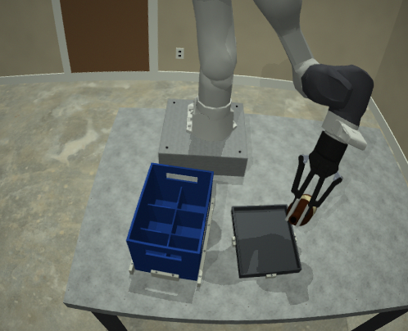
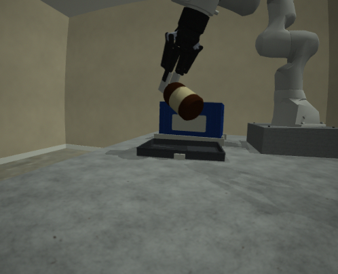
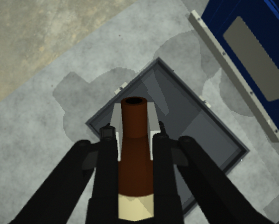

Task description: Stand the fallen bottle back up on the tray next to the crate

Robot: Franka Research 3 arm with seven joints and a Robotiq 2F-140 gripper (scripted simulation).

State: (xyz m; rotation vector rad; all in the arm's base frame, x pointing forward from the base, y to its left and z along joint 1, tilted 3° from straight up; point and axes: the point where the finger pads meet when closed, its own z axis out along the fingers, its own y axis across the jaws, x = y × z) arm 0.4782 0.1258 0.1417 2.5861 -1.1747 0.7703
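The brown bottle is 30 mm behind my hand, 30 mm to the left of it and 40 mm below it. Round my hand: blue crate 110 mm behind, 310 mm to the right, 140 mm below; then dark grey tray 50 mm behind, 30 mm to the right, 210 mm below.
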